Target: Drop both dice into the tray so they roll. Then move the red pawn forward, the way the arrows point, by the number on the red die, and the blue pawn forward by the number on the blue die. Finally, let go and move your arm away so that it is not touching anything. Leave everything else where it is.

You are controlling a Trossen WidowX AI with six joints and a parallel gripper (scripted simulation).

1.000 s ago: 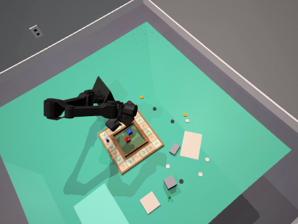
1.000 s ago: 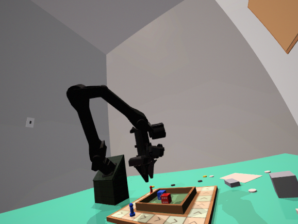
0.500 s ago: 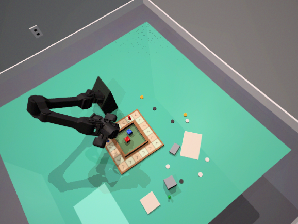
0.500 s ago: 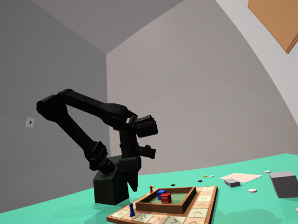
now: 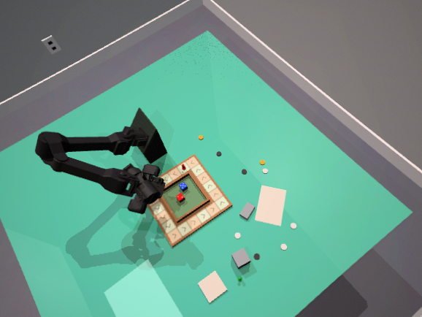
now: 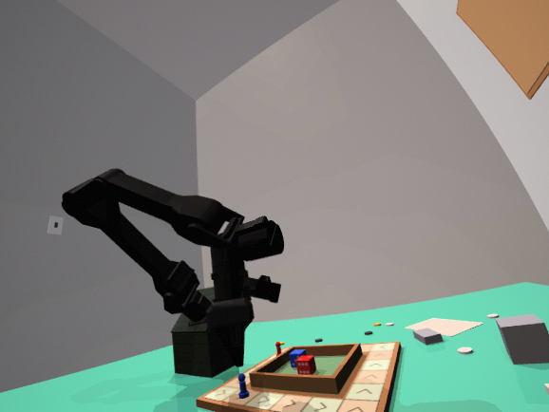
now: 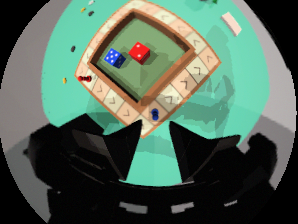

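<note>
My gripper tip is now 40 mm above the blue pawn. Also, from my gripper tip: green piece (450 mm ahead, 60 mm to the left, 50 mm below); green tray floor (80 mm ahead, 100 mm to the left, 60 mm below); red pawn (20 mm behind, 180 mm to the left, 40 mm below).
</note>
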